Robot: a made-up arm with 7 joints. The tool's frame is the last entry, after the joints.
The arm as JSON. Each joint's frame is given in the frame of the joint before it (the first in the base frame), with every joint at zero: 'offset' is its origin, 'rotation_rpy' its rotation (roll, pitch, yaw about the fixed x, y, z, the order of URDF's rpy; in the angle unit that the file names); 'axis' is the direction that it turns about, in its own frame. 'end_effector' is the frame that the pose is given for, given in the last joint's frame.
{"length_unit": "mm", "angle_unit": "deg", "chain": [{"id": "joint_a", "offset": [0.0, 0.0, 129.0], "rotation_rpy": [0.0, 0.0, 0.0], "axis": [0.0, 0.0, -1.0]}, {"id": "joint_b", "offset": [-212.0, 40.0, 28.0], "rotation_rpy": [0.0, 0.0, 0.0], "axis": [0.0, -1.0, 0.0]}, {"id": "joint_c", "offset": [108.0, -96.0, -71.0], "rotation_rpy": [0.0, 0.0, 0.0], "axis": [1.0, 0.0, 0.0]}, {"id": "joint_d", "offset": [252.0, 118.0, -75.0], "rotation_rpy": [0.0, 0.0, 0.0], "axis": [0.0, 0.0, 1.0]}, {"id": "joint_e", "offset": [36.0, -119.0, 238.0], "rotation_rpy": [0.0, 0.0, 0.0], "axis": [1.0, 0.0, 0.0]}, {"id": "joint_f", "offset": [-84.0, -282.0, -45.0], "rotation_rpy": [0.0, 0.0, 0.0], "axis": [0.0, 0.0, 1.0]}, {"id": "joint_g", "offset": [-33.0, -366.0, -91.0], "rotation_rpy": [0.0, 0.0, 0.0], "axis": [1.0, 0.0, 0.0]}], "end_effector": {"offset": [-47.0, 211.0, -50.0], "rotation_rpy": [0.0, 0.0, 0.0]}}
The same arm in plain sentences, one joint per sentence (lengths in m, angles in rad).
The arm has seven revolute joints in a row. What follows holds with every joint at zero, and every direction is one of the base frame's. Joint 1 sits 0.129 m along +z from the base frame's origin and turns about -z. Joint 2 sits 0.212 m along -x and 0.04 m along +y and 0.028 m along +z from joint 1 and turns about -y. Joint 3 sits 0.108 m along +x and 0.096 m along -y and 0.071 m along -z from joint 2 and turns about +x. Joint 4 sits 0.252 m along +x and 0.118 m along +y and 0.075 m along -z from joint 3 and turns about +z. Joint 5 sits 0.036 m along +x and 0.119 m along -y and 0.238 m along +z from joint 4 and turns about +x. Joint 6 sits 0.084 m along -x and 0.282 m along -y and 0.045 m along -z from joint 5 and turns about +z. Joint 7 sits 0.033 m along -x and 0.366 m along -y and 0.091 m along -z from joint 6 and turns about +x. The tool frame, which is the frame that the pose is given for, sits 0.047 m along -x and 0.211 m along +y and 0.05 m along -z from joint 7; its axes are parallel to the base frame's.
